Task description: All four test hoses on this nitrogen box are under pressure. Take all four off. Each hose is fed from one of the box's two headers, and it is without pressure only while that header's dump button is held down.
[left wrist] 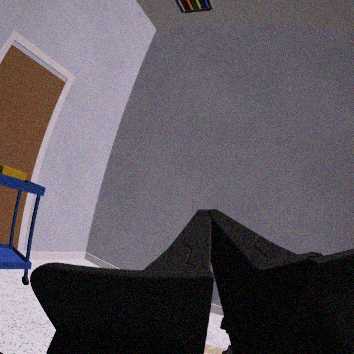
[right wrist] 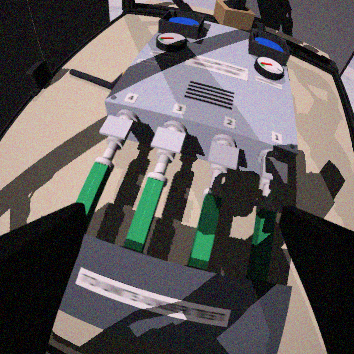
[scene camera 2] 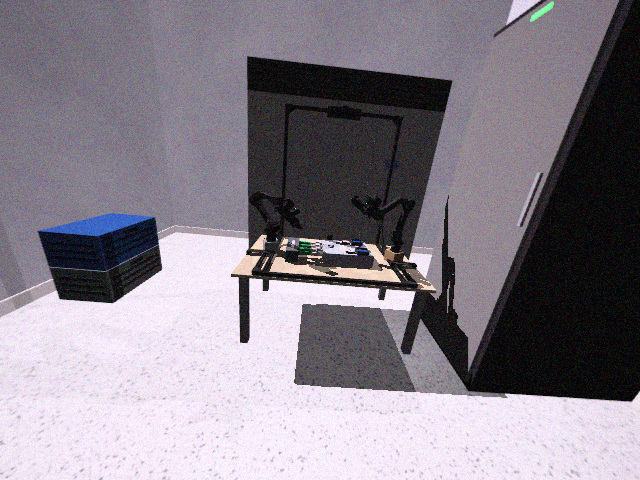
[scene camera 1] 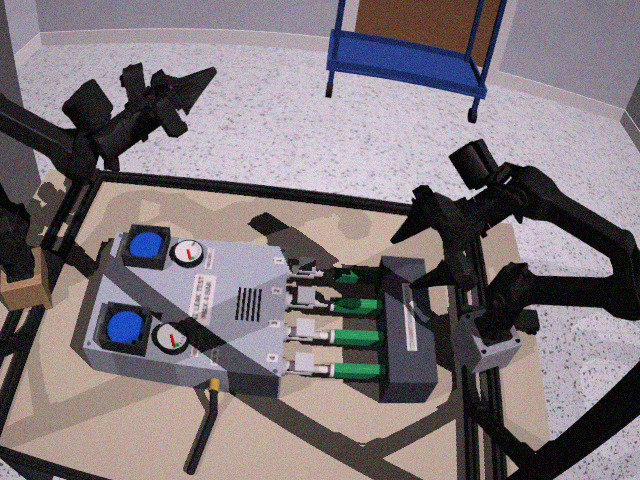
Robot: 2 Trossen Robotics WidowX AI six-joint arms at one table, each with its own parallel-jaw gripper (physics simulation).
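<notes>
The grey nitrogen box has two blue dump buttons, one upper and one lower in scene camera 1. Green hoses 1, 2, 3 and 4 run from its ports to the dark block; shadow darkens hose 1 and its fitting. My left gripper is shut and empty, raised beyond the box, touching no button. My right gripper is open and empty above the dark block.
Round gauges sit beside the buttons. A black supply hose leaves the box's lower side in scene camera 1. Black rails border the table. A blue cart stands on the floor beyond.
</notes>
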